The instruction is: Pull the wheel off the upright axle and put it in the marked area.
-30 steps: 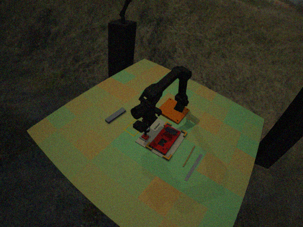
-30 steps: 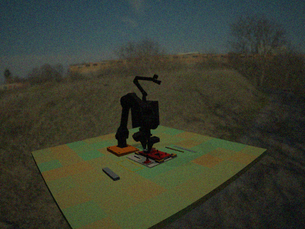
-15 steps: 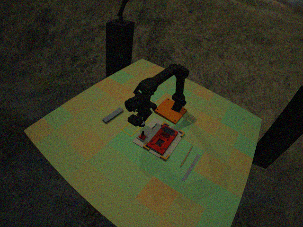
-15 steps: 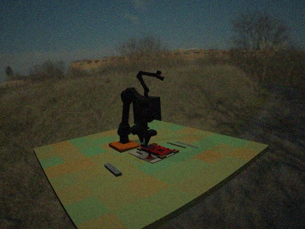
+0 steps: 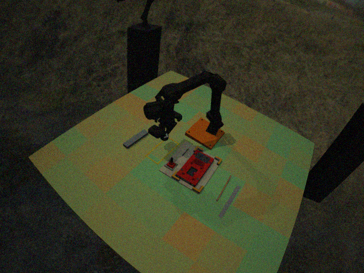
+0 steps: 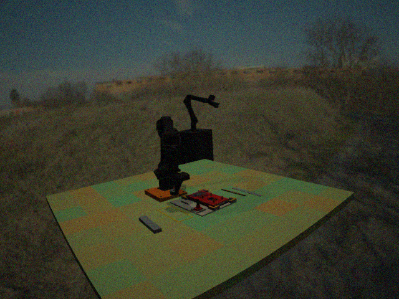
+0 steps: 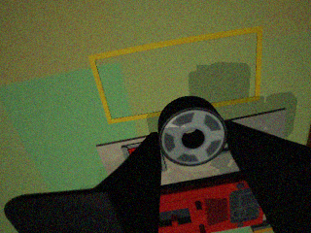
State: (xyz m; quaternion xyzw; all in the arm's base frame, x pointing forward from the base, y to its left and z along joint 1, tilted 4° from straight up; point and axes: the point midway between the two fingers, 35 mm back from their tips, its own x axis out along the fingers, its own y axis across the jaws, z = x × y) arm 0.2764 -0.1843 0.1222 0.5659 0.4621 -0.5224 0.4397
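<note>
My gripper tip is now 8 cm to the right of the upright axle, 7 cm short of it and 7 cm above it. Round my gripper tip: grey strip: 41 cm to the left, 12 cm ahead, 11 cm below; thin stick: 36 cm to the left, 11 cm below, 6 cm ahead; wheel: right at my gripper tip.
</note>
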